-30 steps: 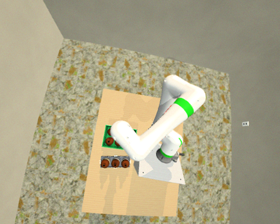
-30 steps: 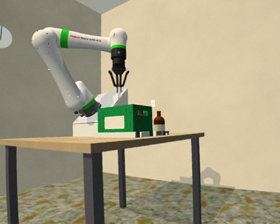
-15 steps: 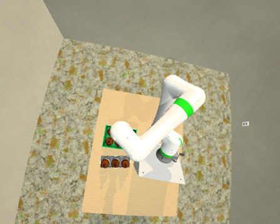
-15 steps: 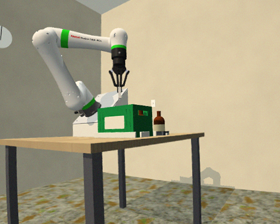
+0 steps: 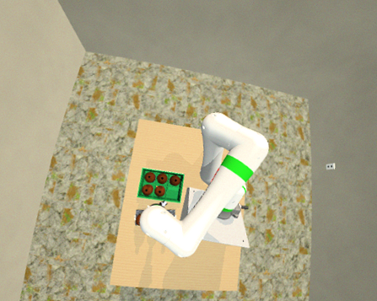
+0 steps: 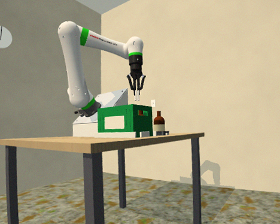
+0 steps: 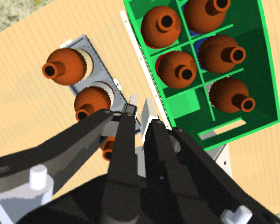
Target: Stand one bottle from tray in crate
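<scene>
Right now the brown bottle is 180 mm below my hand and 100 mm to the left of it. From my hand the other things lie so: grey tray: 250 mm below, 110 mm to the left; green crate: 180 mm below, 120 mm to the right.
</scene>
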